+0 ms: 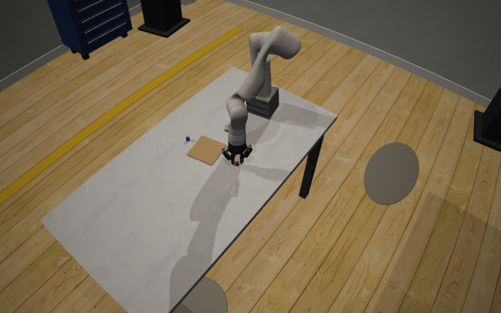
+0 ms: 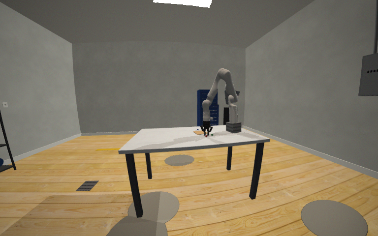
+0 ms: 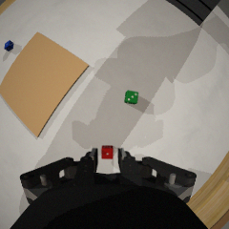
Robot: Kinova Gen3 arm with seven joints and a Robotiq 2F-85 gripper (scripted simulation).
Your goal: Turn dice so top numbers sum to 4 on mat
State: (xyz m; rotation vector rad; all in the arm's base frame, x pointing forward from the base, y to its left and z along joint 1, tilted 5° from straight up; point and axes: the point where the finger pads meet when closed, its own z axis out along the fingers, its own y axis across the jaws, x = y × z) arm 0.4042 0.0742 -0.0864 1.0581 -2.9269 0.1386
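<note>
Right now the red die is 20 mm below my hand. Also, from my hand: blue die (20 mm behind, 290 mm to the right, 20 mm below); then tan mat (10 mm behind, 170 mm to the right, 30 mm below); then green die (80 mm behind, 30 mm to the right, 20 mm below).
</note>
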